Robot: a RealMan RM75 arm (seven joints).
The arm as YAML. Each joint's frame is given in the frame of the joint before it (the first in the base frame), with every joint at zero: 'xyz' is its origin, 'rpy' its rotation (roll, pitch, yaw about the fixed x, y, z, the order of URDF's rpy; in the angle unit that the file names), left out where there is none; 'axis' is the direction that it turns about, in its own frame. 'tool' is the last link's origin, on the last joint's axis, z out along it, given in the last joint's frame.
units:
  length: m
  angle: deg
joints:
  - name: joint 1
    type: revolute
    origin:
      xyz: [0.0, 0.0, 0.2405]
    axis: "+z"
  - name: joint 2
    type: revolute
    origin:
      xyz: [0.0, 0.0, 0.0]
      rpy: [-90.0, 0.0, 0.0]
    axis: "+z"
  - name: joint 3
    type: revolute
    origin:
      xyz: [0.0, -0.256, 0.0]
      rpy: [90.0, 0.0, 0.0]
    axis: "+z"
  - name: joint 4
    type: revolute
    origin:
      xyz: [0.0, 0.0, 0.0]
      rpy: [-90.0, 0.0, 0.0]
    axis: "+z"
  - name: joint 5
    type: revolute
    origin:
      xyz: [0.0, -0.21, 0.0]
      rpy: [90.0, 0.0, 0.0]
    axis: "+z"
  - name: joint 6
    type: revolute
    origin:
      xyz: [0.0, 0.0, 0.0]
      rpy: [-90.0, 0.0, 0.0]
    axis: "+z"
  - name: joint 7
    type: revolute
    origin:
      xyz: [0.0, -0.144, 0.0]
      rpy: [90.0, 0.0, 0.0]
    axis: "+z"
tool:
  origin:
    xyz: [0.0, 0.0, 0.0]
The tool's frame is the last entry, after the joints.
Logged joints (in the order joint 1, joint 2, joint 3, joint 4, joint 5, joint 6, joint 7), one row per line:
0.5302 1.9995 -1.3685 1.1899 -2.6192 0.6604 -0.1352
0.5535 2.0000 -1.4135 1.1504 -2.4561 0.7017 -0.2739
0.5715 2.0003 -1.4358 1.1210 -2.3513 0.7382 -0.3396
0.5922 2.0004 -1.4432 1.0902 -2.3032 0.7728 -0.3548
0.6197 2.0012 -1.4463 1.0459 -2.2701 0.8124 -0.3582
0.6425 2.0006 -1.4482 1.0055 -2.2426 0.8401 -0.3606
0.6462 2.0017 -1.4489 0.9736 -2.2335 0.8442 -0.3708
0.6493 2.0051 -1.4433 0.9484 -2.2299 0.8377 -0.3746
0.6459 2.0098 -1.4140 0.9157 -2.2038 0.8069 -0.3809
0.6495 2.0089 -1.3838 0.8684 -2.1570 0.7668 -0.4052
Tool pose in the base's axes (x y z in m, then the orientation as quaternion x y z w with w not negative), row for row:
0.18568 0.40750 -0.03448 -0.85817 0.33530 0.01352 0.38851
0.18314 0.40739 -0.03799 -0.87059 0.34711 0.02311 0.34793
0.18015 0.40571 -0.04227 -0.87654 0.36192 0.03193 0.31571
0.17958 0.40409 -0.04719 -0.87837 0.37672 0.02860 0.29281
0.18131 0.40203 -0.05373 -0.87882 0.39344 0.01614 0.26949
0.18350 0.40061 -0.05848 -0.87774 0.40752 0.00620 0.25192
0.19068 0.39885 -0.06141 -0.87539 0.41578 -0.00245 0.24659
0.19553 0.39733 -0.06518 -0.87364 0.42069 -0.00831 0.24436
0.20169 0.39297 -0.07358 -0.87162 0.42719 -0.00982 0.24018
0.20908 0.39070 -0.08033 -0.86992 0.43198 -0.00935 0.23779
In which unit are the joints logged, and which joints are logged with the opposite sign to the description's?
The joints are logged in radians. Opposite sign: joint 3.
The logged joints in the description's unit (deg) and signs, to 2 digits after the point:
30.38 114.56 78.41 68.18 -150.07 37.84 -7.75
31.71 114.59 80.99 65.91 -140.72 40.20 -15.69
32.74 114.61 82.27 64.23 -134.72 42.30 -19.46
33.93 114.61 82.69 62.46 -131.96 44.28 -20.33
35.51 114.66 82.87 59.93 -130.07 46.55 -20.52
36.81 114.63 82.98 57.61 -128.49 48.13 -20.66
37.02 114.69 83.02 55.78 -127.97 48.37 -21.25
37.20 114.88 82.69 54.34 -127.76 48.00 -21.46
37.01 115.15 81.02 52.47 -126.27 46.23 -21.82
37.21 115.10 79.29 49.76 -123.59 43.93 -23.22

